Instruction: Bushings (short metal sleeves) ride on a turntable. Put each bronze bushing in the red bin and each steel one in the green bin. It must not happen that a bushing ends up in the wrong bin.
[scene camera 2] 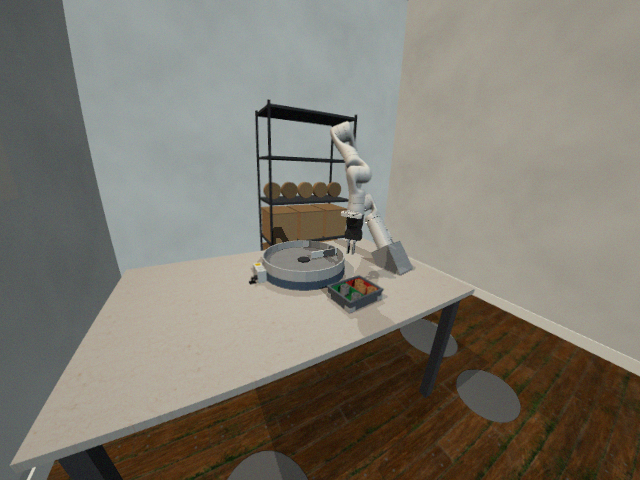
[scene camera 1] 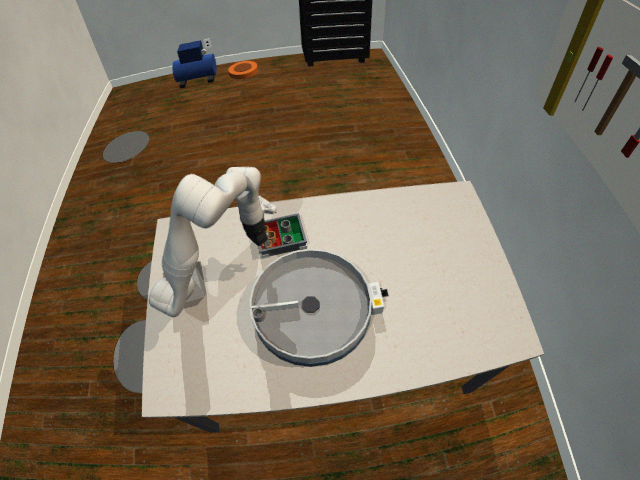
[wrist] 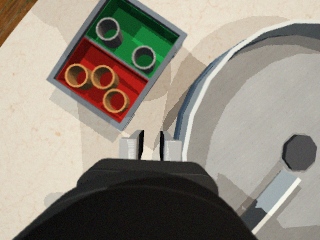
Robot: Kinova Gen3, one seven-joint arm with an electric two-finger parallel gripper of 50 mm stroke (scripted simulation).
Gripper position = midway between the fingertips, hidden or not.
I see my gripper (wrist: 151, 141) and a turntable (scene camera 1: 333, 306).
The turntable also shows in the wrist view (wrist: 250, 125).
